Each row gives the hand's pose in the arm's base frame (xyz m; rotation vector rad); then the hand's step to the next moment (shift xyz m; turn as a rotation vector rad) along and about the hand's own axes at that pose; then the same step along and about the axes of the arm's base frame.
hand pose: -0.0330 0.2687 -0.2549 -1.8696 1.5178 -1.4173
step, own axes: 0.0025 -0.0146 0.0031 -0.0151 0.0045 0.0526
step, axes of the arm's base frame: 0.0102 0.0022 0.0109 0.0430 -0.0045 -0.0338
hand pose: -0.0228 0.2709 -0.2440 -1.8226 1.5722 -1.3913
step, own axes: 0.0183 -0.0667 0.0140 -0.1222 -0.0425 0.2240
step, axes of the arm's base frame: 0.0458 0.0003 0.0536 0.2227 0.0520 -0.1210
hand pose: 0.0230 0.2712 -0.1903 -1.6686 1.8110 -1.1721
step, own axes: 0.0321 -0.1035 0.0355 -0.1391 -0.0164 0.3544
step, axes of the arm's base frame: 0.0836 -0.0339 0.0697 0.3108 0.0270 -0.2189
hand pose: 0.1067 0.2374 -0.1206 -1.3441 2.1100 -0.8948
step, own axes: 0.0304 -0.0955 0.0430 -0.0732 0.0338 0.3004
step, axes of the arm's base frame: 0.0748 -0.0684 0.0403 0.2168 -0.0034 -0.2230
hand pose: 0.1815 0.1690 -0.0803 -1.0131 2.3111 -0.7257
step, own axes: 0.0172 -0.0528 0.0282 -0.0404 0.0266 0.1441
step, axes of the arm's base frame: 0.0340 -0.0513 0.0095 0.1019 0.0084 -0.1124
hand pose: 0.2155 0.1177 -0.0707 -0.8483 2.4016 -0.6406
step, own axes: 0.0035 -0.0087 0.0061 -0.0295 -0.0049 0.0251
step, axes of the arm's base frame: 0.0050 -0.0100 -0.0007 0.0370 0.0100 -0.0073
